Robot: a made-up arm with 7 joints. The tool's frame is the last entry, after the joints.
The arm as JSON. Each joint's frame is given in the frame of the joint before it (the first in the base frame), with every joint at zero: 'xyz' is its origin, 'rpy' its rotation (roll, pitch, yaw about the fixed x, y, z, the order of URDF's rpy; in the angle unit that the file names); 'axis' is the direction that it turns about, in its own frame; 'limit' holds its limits. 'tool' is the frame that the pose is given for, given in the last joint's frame.
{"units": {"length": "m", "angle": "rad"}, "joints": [
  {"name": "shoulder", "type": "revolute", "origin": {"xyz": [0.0, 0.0, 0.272], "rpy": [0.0, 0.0, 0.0]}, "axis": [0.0, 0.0, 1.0], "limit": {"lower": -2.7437, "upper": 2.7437}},
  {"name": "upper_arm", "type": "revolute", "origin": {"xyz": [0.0, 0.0, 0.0], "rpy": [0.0, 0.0, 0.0]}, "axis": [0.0, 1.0, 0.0], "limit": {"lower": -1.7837, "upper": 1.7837}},
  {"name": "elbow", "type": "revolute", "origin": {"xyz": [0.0, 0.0, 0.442], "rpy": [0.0, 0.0, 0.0]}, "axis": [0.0, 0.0, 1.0], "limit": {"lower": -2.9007, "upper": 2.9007}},
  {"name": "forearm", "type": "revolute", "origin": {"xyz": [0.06, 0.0, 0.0], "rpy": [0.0, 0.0, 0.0]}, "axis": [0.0, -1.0, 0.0], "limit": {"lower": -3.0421, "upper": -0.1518}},
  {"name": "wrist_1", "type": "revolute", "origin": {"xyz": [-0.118, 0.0, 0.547], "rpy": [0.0, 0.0, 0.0]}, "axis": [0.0, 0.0, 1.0], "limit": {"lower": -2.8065, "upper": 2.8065}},
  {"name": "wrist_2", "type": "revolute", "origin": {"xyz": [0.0, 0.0, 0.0], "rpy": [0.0, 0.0, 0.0]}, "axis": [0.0, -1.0, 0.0], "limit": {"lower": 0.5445, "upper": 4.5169}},
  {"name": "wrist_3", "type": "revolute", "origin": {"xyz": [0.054, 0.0, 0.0], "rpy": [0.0, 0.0, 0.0]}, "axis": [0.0, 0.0, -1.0], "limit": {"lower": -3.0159, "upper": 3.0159}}
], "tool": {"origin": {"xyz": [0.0, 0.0, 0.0], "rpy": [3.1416, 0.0, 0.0]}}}
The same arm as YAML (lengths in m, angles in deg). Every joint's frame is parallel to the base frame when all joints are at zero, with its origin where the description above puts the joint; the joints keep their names.
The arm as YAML. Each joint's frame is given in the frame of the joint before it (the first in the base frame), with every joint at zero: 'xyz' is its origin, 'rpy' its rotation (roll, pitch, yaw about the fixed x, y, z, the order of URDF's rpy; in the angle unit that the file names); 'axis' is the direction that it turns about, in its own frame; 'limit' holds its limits. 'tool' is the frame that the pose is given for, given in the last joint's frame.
units:
  length: m
  angle: deg
joints:
  - name: shoulder
    type: revolute
    origin:
      xyz: [0.0, 0.0, 0.272]
      rpy: [0.0, 0.0, 0.0]
    axis: "+z"
    limit:
      lower: -157.2
      upper: 157.2
  - name: upper_arm
    type: revolute
    origin:
      xyz: [0.0, 0.0, 0.0]
      rpy: [0.0, 0.0, 0.0]
    axis: "+y"
    limit:
      lower: -102.2
      upper: 102.2
  - name: elbow
    type: revolute
    origin:
      xyz: [0.0, 0.0, 0.442]
      rpy: [0.0, 0.0, 0.0]
    axis: "+z"
    limit:
      lower: -166.2
      upper: 166.2
  - name: forearm
    type: revolute
    origin:
      xyz: [0.06, 0.0, 0.0]
      rpy: [0.0, 0.0, 0.0]
    axis: "-y"
    limit:
      lower: -174.3
      upper: -8.7
  - name: wrist_1
    type: revolute
    origin:
      xyz: [-0.118, 0.0, 0.547]
      rpy: [0.0, 0.0, 0.0]
    axis: "+z"
    limit:
      lower: -160.8
      upper: 160.8
  - name: wrist_2
    type: revolute
    origin:
      xyz: [0.0, 0.0, 0.0]
      rpy: [0.0, 0.0, 0.0]
    axis: "-y"
    limit:
      lower: 31.2
      upper: 258.8
  - name: wrist_3
    type: revolute
    origin:
      xyz: [0.054, 0.0, 0.0]
      rpy: [0.0, 0.0, 0.0]
    axis: "-z"
    limit:
      lower: -172.8
      upper: 172.8
tool:
  origin:
    xyz: [0.0, 0.0, 0.0]
    rpy: [-180.0, 0.0, 0.0]

